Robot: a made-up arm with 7 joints.
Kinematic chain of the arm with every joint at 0, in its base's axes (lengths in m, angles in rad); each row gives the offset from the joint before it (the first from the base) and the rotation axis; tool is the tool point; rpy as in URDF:
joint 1: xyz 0 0 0.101 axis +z
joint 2: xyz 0 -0.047 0.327 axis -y
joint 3: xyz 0 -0.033 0.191 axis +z
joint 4: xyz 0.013 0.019 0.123 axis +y
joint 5: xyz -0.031 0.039 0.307 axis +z
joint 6: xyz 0 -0.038 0.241 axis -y
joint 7: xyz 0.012 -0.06 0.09 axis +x
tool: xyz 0 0 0 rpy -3.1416 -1.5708 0
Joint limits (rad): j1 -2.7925..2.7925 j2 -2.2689..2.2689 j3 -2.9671..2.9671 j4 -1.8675..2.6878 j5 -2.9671..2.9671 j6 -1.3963..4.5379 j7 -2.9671..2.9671
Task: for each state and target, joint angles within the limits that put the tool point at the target. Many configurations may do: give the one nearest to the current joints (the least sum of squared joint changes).
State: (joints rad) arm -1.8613 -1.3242 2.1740 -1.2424 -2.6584 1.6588 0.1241
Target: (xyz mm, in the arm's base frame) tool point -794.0 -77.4 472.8
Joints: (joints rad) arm -2.1532 -1.2971 2.0884 -1.2437 -2.6439 1.5874 0.1241
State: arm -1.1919 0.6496 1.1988 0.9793 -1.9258 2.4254 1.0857
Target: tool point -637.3 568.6 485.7
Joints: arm -0.7110 1.3225 1.4331 0.3130 -1.8114 2.0081 1.0857
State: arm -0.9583 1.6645 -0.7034 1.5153 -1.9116 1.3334 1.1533
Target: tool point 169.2 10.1 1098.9
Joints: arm -0.9629 0.9292 0.0857 1.6859 -2.0123 1.2401 1.1533
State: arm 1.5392 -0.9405 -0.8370 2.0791 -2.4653 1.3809 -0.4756
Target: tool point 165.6 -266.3 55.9
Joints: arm 1.0836 -1.6032 -0.9216 2.4989 -2.5472 1.2478 -0.4756
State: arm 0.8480 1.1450 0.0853 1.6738 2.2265 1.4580 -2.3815
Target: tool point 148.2 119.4 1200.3
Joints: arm 0.9313 0.5809 -0.0519 1.0305 2.2514 1.0821 -2.3815
